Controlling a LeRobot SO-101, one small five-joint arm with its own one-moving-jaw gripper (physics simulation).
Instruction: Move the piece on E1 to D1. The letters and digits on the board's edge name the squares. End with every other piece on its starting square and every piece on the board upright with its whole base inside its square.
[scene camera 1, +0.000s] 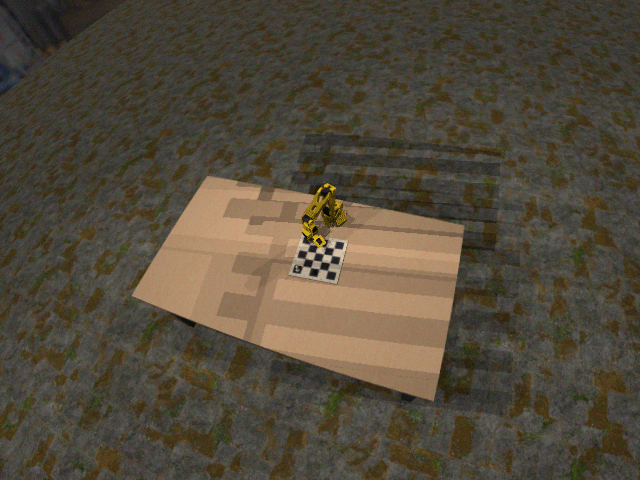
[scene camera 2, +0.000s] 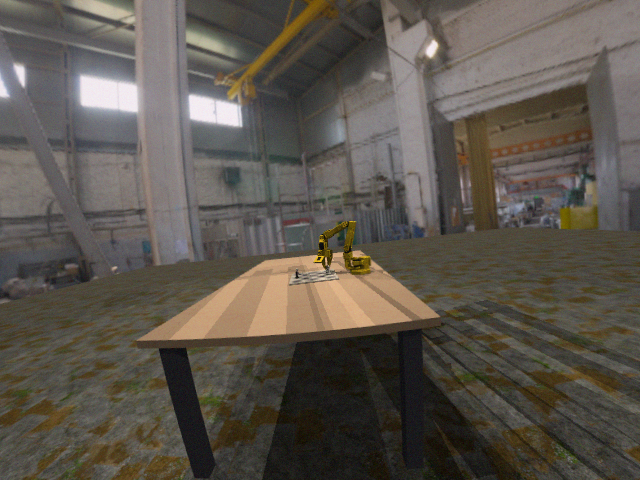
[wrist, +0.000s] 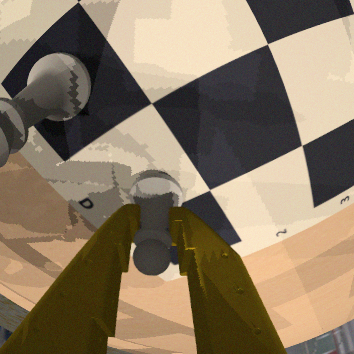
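Where they show: end effector, tool point: (scene camera 1: 313, 239) (scene camera 2: 327, 268) (wrist: 138, 218); arm's base, origin of the base link: (scene camera 1: 334, 221) (scene camera 2: 356, 272).
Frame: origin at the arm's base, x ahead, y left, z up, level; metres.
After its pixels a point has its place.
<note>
My gripper (wrist: 155, 211) {x 0.133, y -0.052, z 0.023 m} (scene camera 2: 327, 266) is shut on a grey piece (wrist: 153, 222) {x 0.138, y -0.054, z 0.025 m}, with one jaw on each side of its upper body. The piece is roughly upright. Its base shows in the wrist view over the light square D1, towards the dark corner square E1; whether it touches the board (wrist: 270, 239) {x 0.170, y -0.112, z 0.006 m} (scene camera 1: 312, 279) {x 0.315, y 0.005, z 0.004 m} is hard to tell. A second grey piece (wrist: 60, 87) {x 0.134, y -0.009, z 0.015 m} stands on the dark square C1, left of the gripper and apart from it. In scene camera 1 the arm hides the jaws and the held piece.
A small dark piece (scene camera 1: 297, 268) (scene camera 2: 297, 273) stands on the board's corner square at the side away from the arm. The yellow arm (scene camera 1: 312, 209) {x 0.093, y -0.046, z 0.199 m} (scene camera 2: 351, 237) {x 0.008, y 0.014, z 0.170 m} reaches over the board from its base on the wooden table (scene camera 1: 392, 330) {x 0.435, y 0.384, z 0.000 m} (scene camera 2: 289, 310) {x 0.256, y 0.430, z 0.000 m}. Striped shadows cross the table.
</note>
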